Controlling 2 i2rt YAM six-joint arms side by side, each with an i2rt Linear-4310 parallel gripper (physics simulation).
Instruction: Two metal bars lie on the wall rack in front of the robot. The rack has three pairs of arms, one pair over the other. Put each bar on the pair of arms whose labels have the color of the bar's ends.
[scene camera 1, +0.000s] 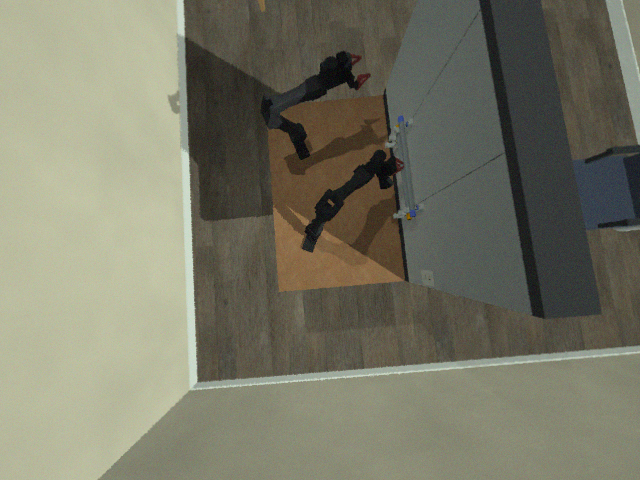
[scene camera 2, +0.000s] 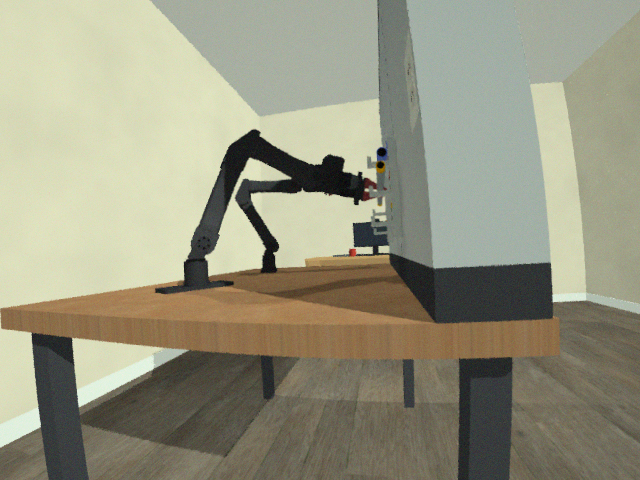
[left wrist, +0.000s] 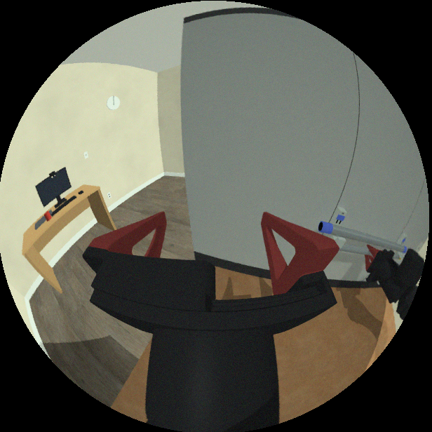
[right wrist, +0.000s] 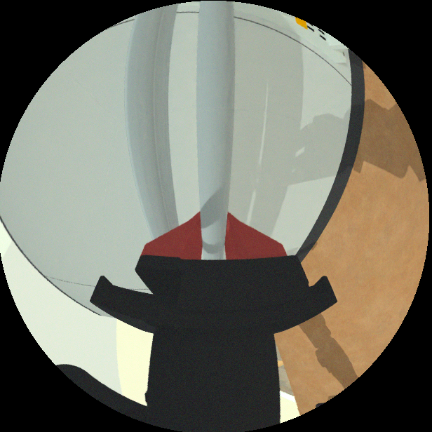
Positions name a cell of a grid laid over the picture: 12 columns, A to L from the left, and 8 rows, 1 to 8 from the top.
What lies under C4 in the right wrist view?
A grey wall panel.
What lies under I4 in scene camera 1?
A grey wall panel.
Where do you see my left gripper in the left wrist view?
F5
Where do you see a grey wall panel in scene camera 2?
At I4
